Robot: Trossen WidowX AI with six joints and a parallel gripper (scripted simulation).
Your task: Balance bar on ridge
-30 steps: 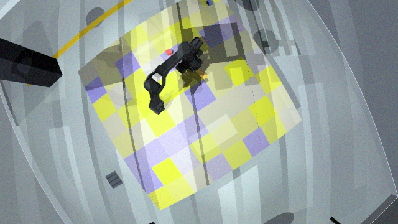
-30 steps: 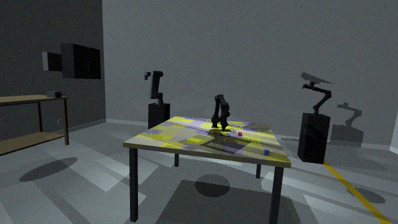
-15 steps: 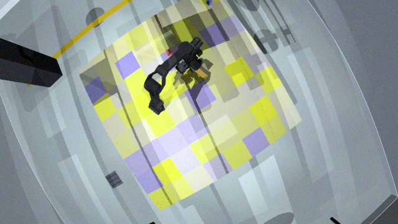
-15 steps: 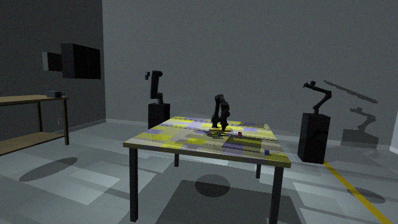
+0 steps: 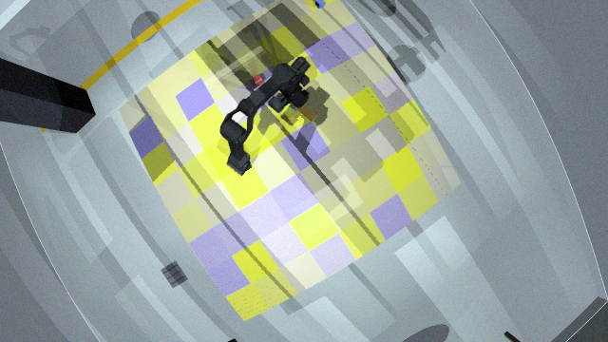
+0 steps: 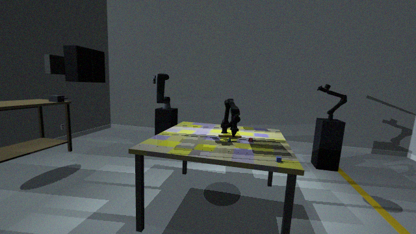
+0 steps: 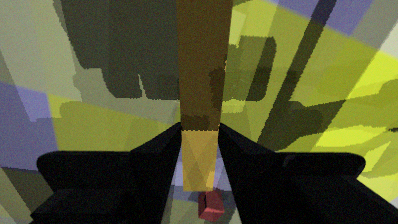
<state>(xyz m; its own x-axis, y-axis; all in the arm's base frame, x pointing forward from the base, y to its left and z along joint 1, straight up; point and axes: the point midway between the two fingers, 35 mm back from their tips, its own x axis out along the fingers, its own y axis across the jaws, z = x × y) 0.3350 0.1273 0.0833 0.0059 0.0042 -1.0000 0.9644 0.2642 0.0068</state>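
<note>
Right now my gripper tip is 30 mm to the left of the long orange-brown bar and 10 mm short of it. Round my gripper tip: small blue cube (400 mm ahead, 370 mm to the left, 30 mm below); then small red cube (170 mm to the left, 70 mm behind, 30 mm below).
</note>
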